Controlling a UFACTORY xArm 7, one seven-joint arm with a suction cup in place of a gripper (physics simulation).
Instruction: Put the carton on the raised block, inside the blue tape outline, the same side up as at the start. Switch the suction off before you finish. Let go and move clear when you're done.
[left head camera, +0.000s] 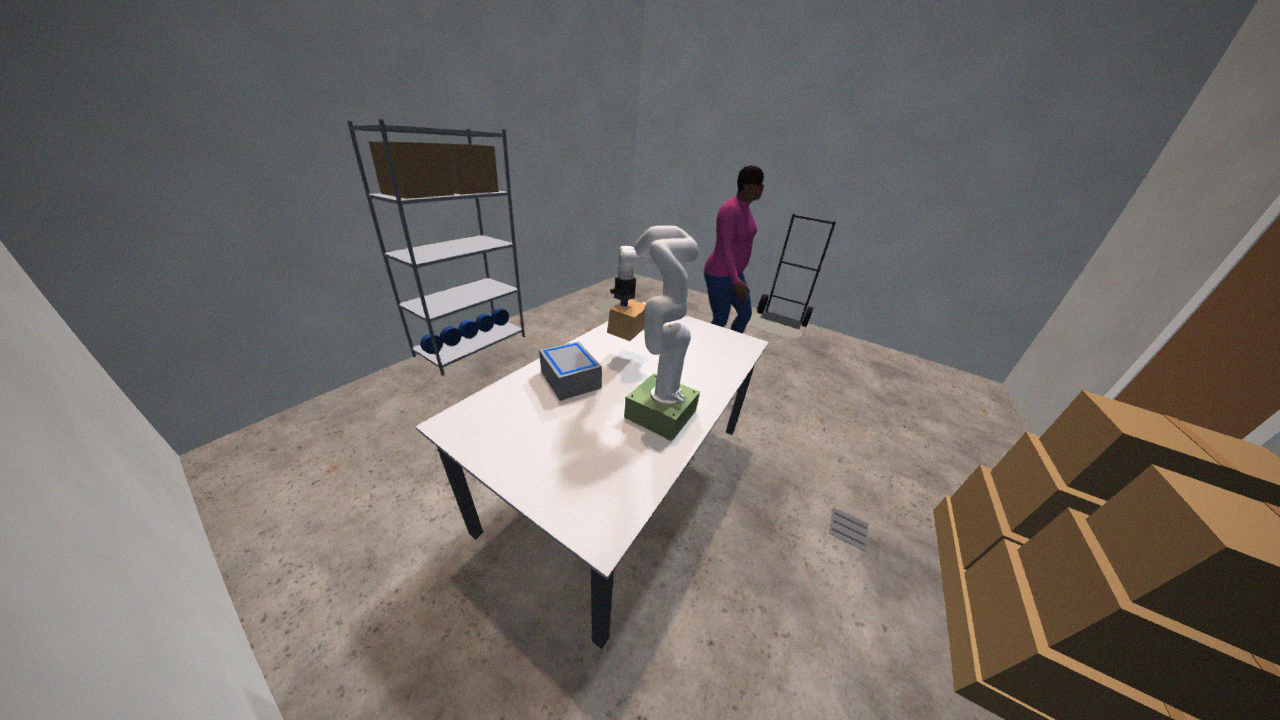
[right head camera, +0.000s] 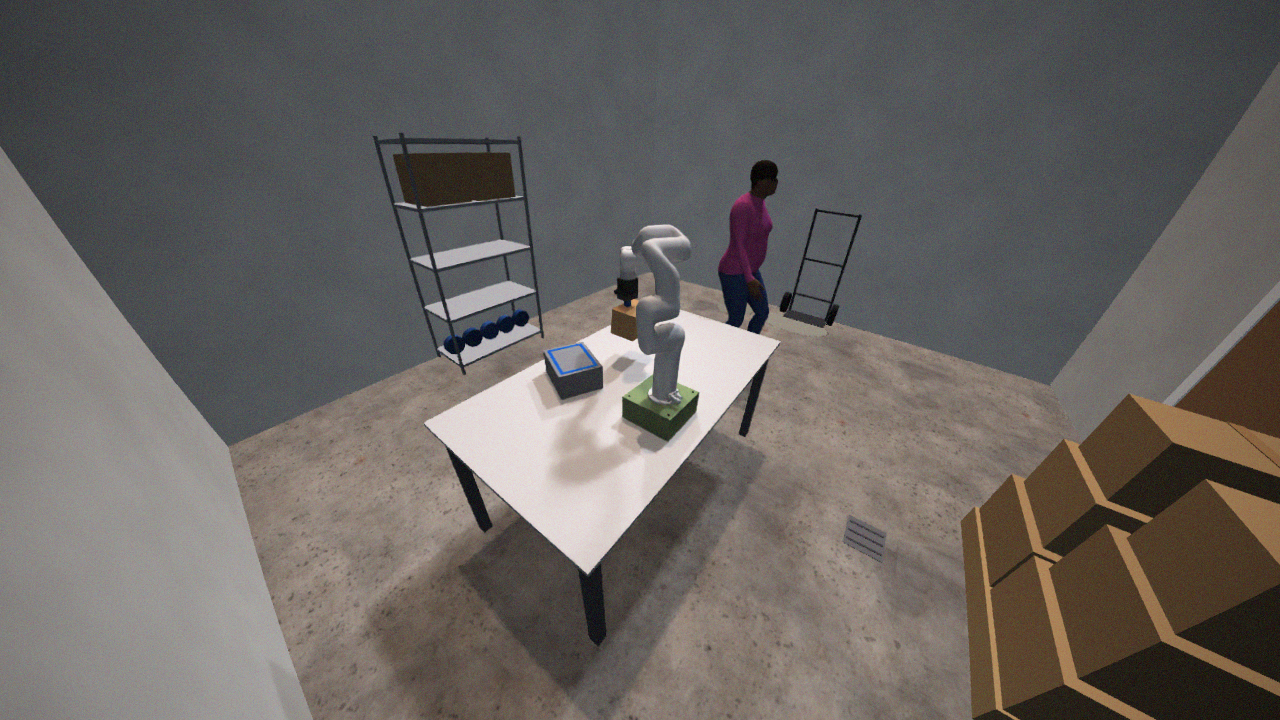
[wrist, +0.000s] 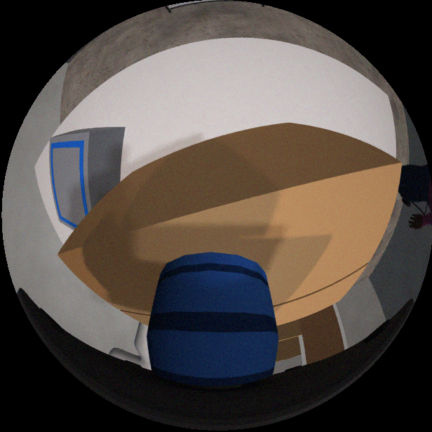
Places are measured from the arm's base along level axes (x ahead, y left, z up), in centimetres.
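Where they show: hand, tool point: (left head camera: 624, 307) (right head camera: 627, 307); arm's base, link origin: (left head camera: 666, 395) (right head camera: 663, 395).
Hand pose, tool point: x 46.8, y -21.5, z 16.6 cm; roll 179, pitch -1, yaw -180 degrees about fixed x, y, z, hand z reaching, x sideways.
Things, the pixels of their top centre, and the offset from my tool point. "spot": a spot on its surface instead. Level surfaces: height alone.
- brown carton, top centre: (left head camera: 629, 305) (right head camera: 632, 305) dy -0.7, dx -2.8, dz +1.6 cm
- raised block, top centre: (left head camera: 569, 357) (right head camera: 571, 357) dy +34.6, dx -1.0, dz -15.2 cm
- blue tape outline, surface spot: (left head camera: 593, 360) (right head camera: 594, 360) spot: dy +27.6, dx -9.3, dz -15.5 cm
- white table, surface height: dz -27.3 cm
The brown carton (left head camera: 625, 320) (right head camera: 623, 322) (wrist: 310, 215) hangs from my suction cup (left head camera: 623, 302) (right head camera: 627, 304) (wrist: 212, 320), which is shut on its top face. The carton is in the air above the far part of the table, with its shadow on the table top below it. In the right head view the arm hides part of the carton. The raised block (left head camera: 577, 379) (right head camera: 580, 379) (wrist: 106, 162) is dark grey and stands on the table, nearer the head cameras than the carton. The blue tape outline (left head camera: 593, 360) (right head camera: 596, 361) (wrist: 83, 172) is on its top, with no carton inside it.
The arm stands on a green base (left head camera: 648, 413) (right head camera: 646, 412) on the white table (left head camera: 501, 447) (right head camera: 510, 447) (wrist: 240, 85). A person (left head camera: 733, 237) (right head camera: 747, 234) stands behind the table near a hand truck (left head camera: 799, 265) (right head camera: 822, 262). A shelf rack (left head camera: 510, 210) (right head camera: 529, 214) is at the back left. Stacked cartons stand at the right.
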